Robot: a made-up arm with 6 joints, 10 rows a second.
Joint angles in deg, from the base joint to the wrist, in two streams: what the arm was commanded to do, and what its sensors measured. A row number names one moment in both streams.
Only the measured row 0 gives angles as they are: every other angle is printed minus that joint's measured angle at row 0.
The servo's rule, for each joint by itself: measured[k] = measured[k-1] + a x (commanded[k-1-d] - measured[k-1]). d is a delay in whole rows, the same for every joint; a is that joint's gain. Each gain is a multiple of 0.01, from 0.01 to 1. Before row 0 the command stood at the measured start. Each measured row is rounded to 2 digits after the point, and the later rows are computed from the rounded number. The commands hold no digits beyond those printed.
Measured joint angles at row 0:
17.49, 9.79, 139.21, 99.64, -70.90, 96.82
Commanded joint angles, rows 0 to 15:
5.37, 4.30, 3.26, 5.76, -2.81, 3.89
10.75, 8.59, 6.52, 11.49, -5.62, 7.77
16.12, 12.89, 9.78, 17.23, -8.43, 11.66
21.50, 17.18, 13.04, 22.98, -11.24, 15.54
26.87, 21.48, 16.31, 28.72, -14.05, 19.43
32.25, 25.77, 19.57, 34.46, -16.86, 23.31
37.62, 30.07, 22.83, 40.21, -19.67, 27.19
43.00, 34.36, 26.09, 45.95, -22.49, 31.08
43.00, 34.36, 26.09, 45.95, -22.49, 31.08
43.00, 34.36, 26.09, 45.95, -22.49, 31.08
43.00, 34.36, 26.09, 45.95, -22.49, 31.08
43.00, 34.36, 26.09, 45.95, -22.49, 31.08
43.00, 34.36, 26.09, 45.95, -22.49, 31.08
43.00, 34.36, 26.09, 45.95, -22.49, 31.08
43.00, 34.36, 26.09, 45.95, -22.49, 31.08
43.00, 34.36, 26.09, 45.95, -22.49, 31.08
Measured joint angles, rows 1 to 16:
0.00, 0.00, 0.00, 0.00, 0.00, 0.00
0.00, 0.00, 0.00, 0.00, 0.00, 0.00
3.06, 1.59, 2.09, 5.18, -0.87, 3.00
7.44, 4.18, 4.93, 10.86, -2.34, 6.67
12.39, 7.40, 8.03, 16.59, -4.23, 10.51
17.58, 11.02, 11.24, 22.34, -6.40, 14.38
22.88, 14.89, 14.48, 28.08, -8.77, 18.27
28.22, 18.92, 17.74, 33.82, -11.28, 22.15
33.58, 23.05, 21.00, 39.57, -13.88, 26.03
38.95, 27.23, 24.26, 45.31, -16.55, 29.92
41.26, 29.87, 25.43, 45.89, -18.39, 30.81
42.25, 31.53, 25.85, 45.94, -19.66, 31.02
42.68, 32.58, 26.00, 45.95, -20.54, 31.07
42.86, 33.24, 26.06, 45.95, -21.14, 31.08
42.94, 33.65, 26.08, 45.95, -21.56, 31.08
42.97, 33.91, 26.09, 45.95, -21.85, 31.08
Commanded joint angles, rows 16 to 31:
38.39, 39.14, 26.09, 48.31, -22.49, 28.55
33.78, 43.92, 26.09, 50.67, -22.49, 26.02
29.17, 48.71, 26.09, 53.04, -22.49, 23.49
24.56, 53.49, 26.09, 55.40, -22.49, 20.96
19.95, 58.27, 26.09, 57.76, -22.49, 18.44
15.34, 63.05, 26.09, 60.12, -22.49, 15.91
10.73, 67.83, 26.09, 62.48, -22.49, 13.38
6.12, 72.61, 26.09, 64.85, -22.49, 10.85
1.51, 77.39, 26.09, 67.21, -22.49, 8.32
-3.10, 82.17, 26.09, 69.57, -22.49, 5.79
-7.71, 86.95, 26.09, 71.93, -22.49, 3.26
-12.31, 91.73, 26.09, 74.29, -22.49, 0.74
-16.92, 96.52, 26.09, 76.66, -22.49, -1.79
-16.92, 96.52, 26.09, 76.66, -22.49, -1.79
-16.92, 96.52, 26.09, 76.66, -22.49, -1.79
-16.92, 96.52, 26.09, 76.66, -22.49, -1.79
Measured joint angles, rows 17 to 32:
42.99, 34.08, 26.09, 45.95, -22.05, 31.08
43.00, 34.18, 26.09, 45.95, -22.19, 31.08
40.37, 36.02, 26.09, 48.07, -22.28, 29.13
36.61, 38.94, 26.09, 50.41, -22.35, 26.74
32.37, 42.55, 26.09, 52.78, -22.39, 24.24
27.92, 46.60, 26.09, 55.14, -22.42, 21.71
23.38, 50.92, 26.09, 57.50, -22.44, 19.19
18.80, 55.41, 26.09, 59.86, -22.46, 16.66
14.20, 60.01, 26.09, 62.22, -22.47, 14.13
9.59, 64.67, 26.09, 64.59, -22.48, 11.60
4.98, 69.38, 26.09, 66.95, -22.48, 9.07
0.37, 74.11, 26.09, 69.31, -22.48, 6.54
-4.24, 78.86, 26.09, 71.67, -22.48, 4.01
-8.84, 83.62, 26.09, 74.03, -22.48, 1.49
-13.45, 88.39, 26.09, 76.40, -22.48, -1.04
-15.43, 91.40, 26.09, 76.63, -22.48, -1.62

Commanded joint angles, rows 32 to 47:
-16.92, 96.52, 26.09, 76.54, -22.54, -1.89
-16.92, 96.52, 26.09, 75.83, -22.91, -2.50
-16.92, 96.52, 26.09, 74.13, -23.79, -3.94
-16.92, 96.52, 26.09, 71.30, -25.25, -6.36
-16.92, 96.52, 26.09, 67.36, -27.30, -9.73
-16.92, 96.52, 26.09, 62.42, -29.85, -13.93
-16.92, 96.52, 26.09, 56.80, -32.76, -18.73
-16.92, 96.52, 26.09, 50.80, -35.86, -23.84
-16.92, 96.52, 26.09, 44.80, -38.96, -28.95
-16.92, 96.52, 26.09, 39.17, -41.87, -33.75
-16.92, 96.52, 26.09, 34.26, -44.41, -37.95
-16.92, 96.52, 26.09, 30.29, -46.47, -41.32
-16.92, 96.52, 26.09, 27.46, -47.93, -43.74
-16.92, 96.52, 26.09, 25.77, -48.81, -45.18
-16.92, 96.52, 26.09, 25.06, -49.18, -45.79
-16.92, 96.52, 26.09, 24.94, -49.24, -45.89
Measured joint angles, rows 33 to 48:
-16.28, 93.29, 26.09, 76.66, -22.48, -1.75
-16.64, 94.49, 26.09, 76.66, -22.48, -1.78
-16.80, 95.24, 26.09, 76.55, -22.50, -1.86
-16.87, 95.71, 26.09, 75.90, -22.63, -2.35
-16.90, 96.01, 26.09, 74.31, -22.99, -3.57
-16.91, 96.20, 26.09, 71.60, -23.69, -5.72
-16.92, 96.32, 26.09, 67.78, -24.81, -8.81
-16.92, 96.39, 26.09, 62.96, -26.37, -12.75
-16.92, 96.44, 26.09, 57.42, -28.35, -17.35
-16.92, 96.47, 26.09, 51.46, -30.68, -22.35
-16.92, 96.49, 26.09, 45.47, -33.25, -27.43
-16.92, 96.50, 26.09, 39.80, -35.92, -32.30
-16.92, 96.51, 26.09, 34.81, -38.55, -36.65
-16.92, 96.51, 26.09, 30.74, -41.01, -40.25
-16.92, 96.51, 26.09, 27.79, -43.16, -42.94
-16.92, 96.51, 26.09, 25.97, -44.91, -44.66

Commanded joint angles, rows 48 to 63:
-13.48, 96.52, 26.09, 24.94, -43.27, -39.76
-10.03, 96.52, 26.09, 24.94, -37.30, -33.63
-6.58, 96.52, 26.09, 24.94, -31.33, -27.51
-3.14, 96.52, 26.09, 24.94, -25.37, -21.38
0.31, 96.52, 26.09, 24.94, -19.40, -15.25
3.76, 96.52, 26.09, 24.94, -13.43, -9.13
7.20, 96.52, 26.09, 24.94, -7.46, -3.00
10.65, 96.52, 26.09, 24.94, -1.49, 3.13
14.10, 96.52, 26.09, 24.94, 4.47, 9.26
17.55, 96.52, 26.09, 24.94, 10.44, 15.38
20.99, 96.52, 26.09, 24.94, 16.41, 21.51
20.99, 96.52, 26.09, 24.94, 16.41, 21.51
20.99, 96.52, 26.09, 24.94, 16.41, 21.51
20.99, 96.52, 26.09, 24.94, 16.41, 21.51
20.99, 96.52, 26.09, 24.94, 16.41, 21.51
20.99, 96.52, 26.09, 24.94, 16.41, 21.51
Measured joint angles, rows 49 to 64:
-16.92, 96.51, 26.09, 25.15, -46.23, -45.53
-16.92, 96.51, 26.09, 24.96, -47.16, -45.81
-14.96, 96.51, 26.09, 24.94, -45.95, -41.15
-12.15, 96.51, 26.09, 24.94, -43.27, -35.36
-8.98, 96.51, 26.09, 24.94, -39.57, -29.32
-5.65, 96.51, 26.09, 24.94, -35.17, -23.21
-2.25, 96.51, 26.09, 24.94, -30.28, -17.08
1.18, 96.51, 26.09, 24.94, -25.06, -10.96
4.61, 96.51, 26.09, 24.94, -19.60, -4.83
8.05, 96.51, 26.09, 24.94, -13.99, 1.30
11.50, 96.51, 26.09, 24.94, -8.27, 7.43
14.95, 96.51, 26.09, 24.94, -2.47, 13.55
18.39, 96.51, 26.09, 24.94, 3.38, 19.68
19.87, 96.51, 26.09, 24.94, 7.42, 21.09
20.51, 96.51, 26.09, 24.94, 10.21, 21.41
20.78, 96.51, 26.09, 24.94, 12.13, 21.49

